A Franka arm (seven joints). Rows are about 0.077 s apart.
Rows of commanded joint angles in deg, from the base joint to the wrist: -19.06 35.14 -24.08 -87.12 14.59 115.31 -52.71; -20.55 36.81 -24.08 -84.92 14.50 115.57 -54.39; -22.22 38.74 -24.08 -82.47 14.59 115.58 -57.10; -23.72 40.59 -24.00 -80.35 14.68 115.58 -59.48; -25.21 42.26 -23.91 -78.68 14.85 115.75 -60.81; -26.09 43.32 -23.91 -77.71 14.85 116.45 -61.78; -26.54 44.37 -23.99 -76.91 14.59 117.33 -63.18; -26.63 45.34 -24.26 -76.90 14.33 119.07 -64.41; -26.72 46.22 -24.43 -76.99 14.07 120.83 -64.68; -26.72 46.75 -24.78 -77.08 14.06 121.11 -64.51; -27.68 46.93 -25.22 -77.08 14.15 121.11 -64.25; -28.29 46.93 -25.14 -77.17 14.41 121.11 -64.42; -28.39 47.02 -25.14 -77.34 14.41 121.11 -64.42
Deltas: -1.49 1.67 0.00 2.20 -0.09 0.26 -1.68; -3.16 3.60 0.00 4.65 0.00 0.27 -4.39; -4.66 5.45 0.08 6.77 0.09 0.27 -6.77; -6.15 7.12 0.17 8.44 0.26 0.44 -8.10; -7.03 8.18 0.17 9.41 0.26 1.14 -9.07; -7.48 9.23 0.09 10.21 0.00 2.02 -10.47; -7.57 10.20 -0.18 10.22 -0.26 3.76 -11.70; -7.66 11.08 -0.35 10.13 -0.52 5.52 -11.97; -7.66 11.61 -0.70 10.04 -0.53 5.80 -11.80; -8.62 11.79 -1.14 10.04 -0.44 5.80 -11.54; -9.23 11.79 -1.06 9.95 -0.18 5.80 -11.71; -9.33 11.88 -1.06 9.78 -0.18 5.80 -11.71
